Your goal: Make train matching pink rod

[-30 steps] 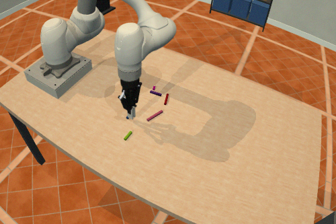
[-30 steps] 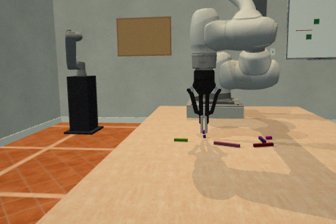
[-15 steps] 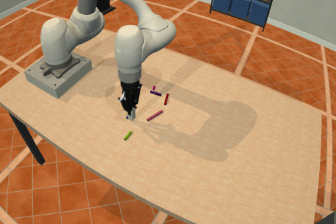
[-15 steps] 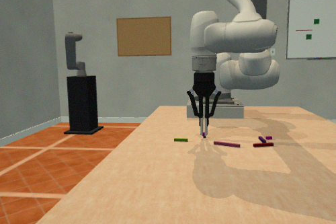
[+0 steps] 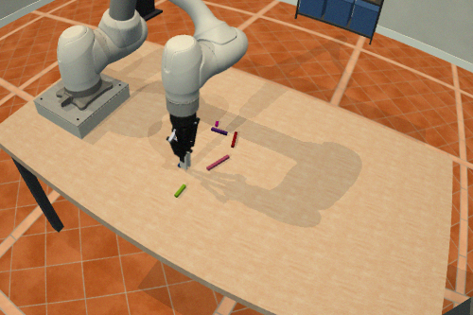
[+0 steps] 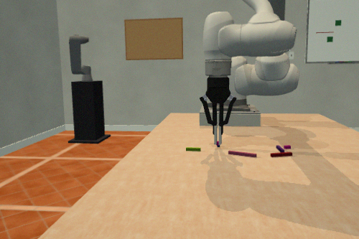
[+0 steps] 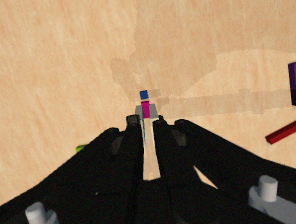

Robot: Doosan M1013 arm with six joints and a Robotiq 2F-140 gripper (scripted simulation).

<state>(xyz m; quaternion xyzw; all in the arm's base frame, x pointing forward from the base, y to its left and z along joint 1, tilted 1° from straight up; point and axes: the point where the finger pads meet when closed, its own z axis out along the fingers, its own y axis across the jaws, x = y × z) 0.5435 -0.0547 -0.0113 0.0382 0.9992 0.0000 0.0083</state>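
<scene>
My hand is 5 cm above the blue rod and 2 cm past it. From my hand the other things lie so: pink rod 8 cm to the left, 7 cm ahead, 5 cm below; lime rod 8 cm to the right, 5 cm below, 4 cm ahead; purple rod 21 cm to the left, 5 cm below.
</scene>
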